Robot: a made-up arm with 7 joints. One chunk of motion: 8 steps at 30 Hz.
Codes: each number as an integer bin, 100 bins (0 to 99) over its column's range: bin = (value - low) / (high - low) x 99, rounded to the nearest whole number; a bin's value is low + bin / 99 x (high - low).
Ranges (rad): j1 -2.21..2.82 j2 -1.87..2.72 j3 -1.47..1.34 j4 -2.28..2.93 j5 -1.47..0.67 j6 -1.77..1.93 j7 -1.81..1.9
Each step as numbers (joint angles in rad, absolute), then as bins.
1 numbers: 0.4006 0.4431 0.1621 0.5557 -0.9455 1.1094 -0.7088
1 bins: 51 50 58 54 24 77 29
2 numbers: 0.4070 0.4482 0.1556 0.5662 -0.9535 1.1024 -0.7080
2 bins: 52 50 57 54 24 77 29
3 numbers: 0.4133 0.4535 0.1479 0.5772 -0.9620 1.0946 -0.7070
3 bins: 52 50 57 54 24 77 29
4 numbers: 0.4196 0.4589 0.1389 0.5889 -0.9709 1.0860 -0.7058
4 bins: 52 50 57 55 23 76 29
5 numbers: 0.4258 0.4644 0.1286 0.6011 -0.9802 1.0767 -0.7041
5 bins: 52 50 56 55 23 76 30
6 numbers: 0.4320 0.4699 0.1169 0.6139 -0.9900 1.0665 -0.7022
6 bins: 52 50 56 55 22 76 30
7 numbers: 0.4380 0.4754 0.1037 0.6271 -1.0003 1.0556 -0.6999
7 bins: 52 51 55 55 22 76 30
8 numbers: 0.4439 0.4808 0.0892 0.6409 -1.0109 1.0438 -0.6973
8 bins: 52 51 55 56 21 75 30
